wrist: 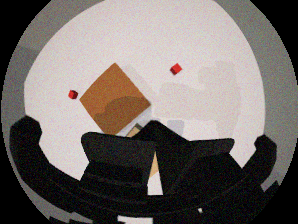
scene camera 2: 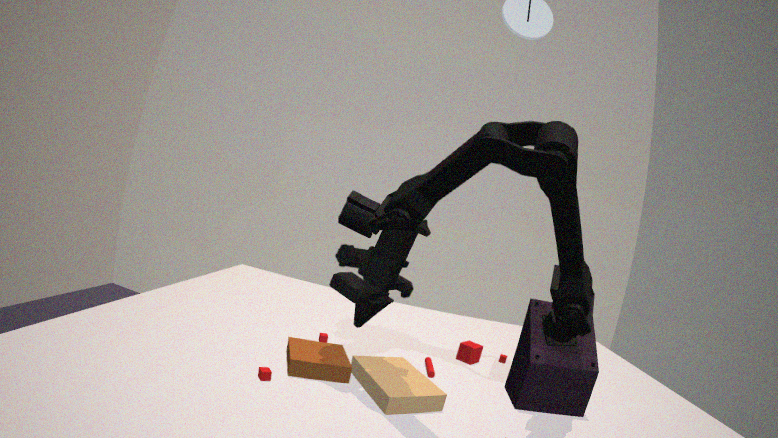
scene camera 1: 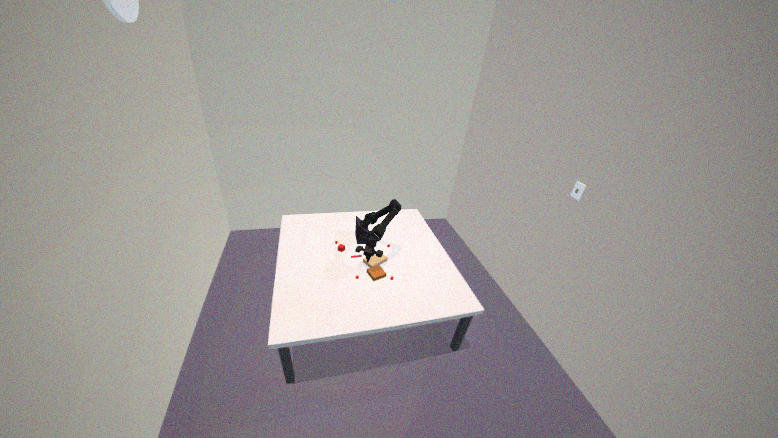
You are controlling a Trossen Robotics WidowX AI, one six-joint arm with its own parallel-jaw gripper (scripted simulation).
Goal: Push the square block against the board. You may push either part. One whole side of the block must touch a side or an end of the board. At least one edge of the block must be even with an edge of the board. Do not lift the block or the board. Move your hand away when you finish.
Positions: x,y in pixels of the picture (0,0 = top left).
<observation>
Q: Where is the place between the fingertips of my gripper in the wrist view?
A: At 153,123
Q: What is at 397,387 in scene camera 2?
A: A tan board.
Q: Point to an orange square block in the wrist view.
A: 113,100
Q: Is my gripper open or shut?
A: Shut.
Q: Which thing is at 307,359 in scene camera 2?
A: An orange square block.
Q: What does my gripper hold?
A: Nothing.
</observation>
